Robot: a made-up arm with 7 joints. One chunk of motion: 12 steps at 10 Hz.
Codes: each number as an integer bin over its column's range. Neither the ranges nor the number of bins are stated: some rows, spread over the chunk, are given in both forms.
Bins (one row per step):
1: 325 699 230 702 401 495 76
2: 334 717 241 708 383 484 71
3: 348 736 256 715 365 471 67
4: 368 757 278 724 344 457 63
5: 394 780 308 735 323 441 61
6: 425 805 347 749 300 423 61
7: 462 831 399 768 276 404 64
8: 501 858 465 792 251 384 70
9: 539 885 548 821 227 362 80
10: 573 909 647 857 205 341 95
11: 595 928 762 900 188 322 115
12: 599 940 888 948 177 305 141
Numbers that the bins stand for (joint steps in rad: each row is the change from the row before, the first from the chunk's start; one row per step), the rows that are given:
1: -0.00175 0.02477 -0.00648 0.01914 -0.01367 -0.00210 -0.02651
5: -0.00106 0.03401 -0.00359 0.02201 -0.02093 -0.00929 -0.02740
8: 0.00002 0.04291 0.00222 0.02697 -0.02763 -0.01688 -0.02687
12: 0.00100 0.05227 0.01789 0.04056 -0.03452 -0.02739 -0.02267
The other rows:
2: -0.00166 0.02682 -0.00607 0.01966 -0.01535 -0.00356 -0.02681
3: -0.00152 0.02899 -0.00552 0.02027 -0.01702 -0.00529 -0.02704
4: -0.00132 0.03138 -0.00470 0.02105 -0.01898 -0.00716 -0.02728
6: -0.00075 0.03686 -0.00215 0.02323 -0.02307 -0.01168 -0.02740
7: -0.00038 0.03983 -0.00022 0.02488 -0.02531 -0.01421 -0.02722
9: 0.00040 0.04599 0.00530 0.02950 -0.02987 -0.01981 -0.02628
10: 0.00074 0.04873 0.00896 0.03263 -0.03192 -0.02260 -0.02539
11: 0.00096 0.05090 0.01322 0.03638 -0.03350 -0.02513 -0.02421

